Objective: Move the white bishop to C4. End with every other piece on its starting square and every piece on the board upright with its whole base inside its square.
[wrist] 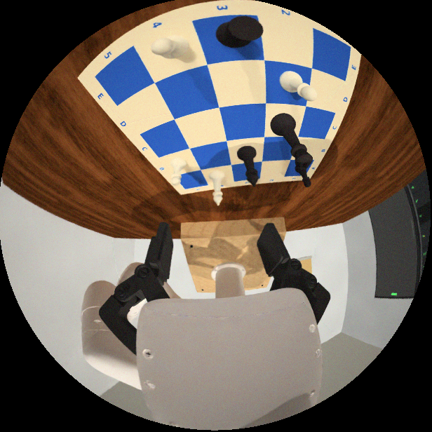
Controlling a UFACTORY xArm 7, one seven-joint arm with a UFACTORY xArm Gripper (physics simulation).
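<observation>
A slim white piece with a pointed tip (217, 186), which looks like the white bishop, stands upright on A4 near the board's lower edge. The cream square C4 (200, 124) on the blue and cream board (114, 66) bears no piece. My gripper (217, 233) is open and empty, its black fingers wide apart. In the view the bishop lies just above the gap between the fingertips, apart from both. Its base is partly hidden by its own body.
A white piece (178, 170) stands around B5, a white pawn (165, 47) on E4, another pawn (292, 81) on D2. Black pieces: a wide one (244, 28) on E3, a tall one (283, 125) on C2, one (247, 155) around B3, one (302, 162) near A1.
</observation>
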